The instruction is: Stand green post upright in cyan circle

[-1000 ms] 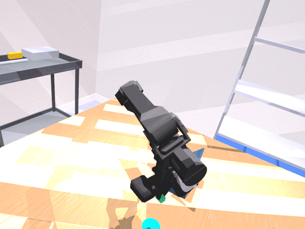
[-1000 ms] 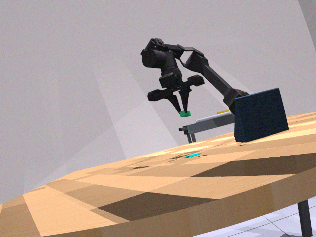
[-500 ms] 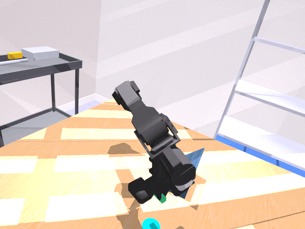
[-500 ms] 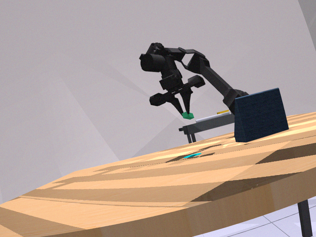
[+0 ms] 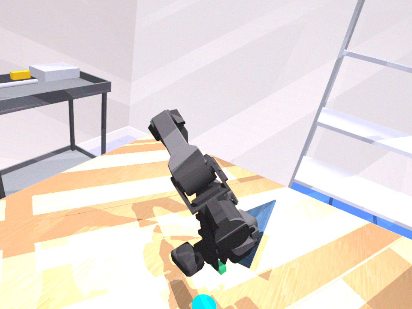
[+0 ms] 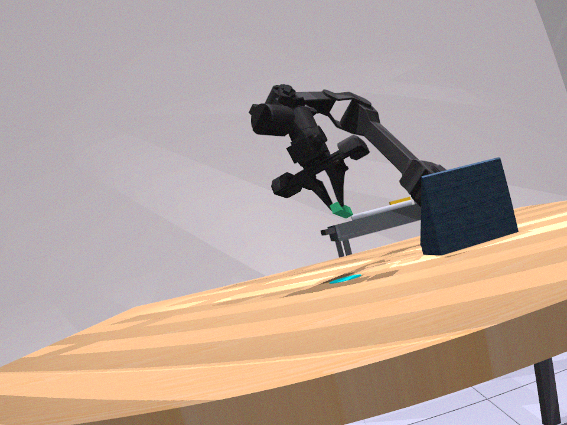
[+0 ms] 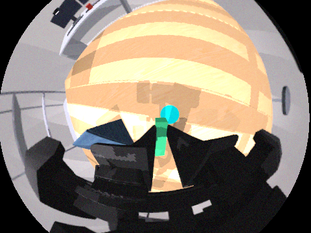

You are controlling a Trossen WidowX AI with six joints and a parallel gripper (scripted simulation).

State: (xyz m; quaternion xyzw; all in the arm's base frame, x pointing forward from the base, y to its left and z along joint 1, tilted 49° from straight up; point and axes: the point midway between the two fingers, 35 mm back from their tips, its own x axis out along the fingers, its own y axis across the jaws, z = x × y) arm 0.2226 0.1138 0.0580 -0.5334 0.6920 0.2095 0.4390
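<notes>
My gripper tip is now 2 cm short of the cyan circle and 13 cm above it. Round my gripper tip: green post: 1 cm behind, 2 cm to the right.
</notes>
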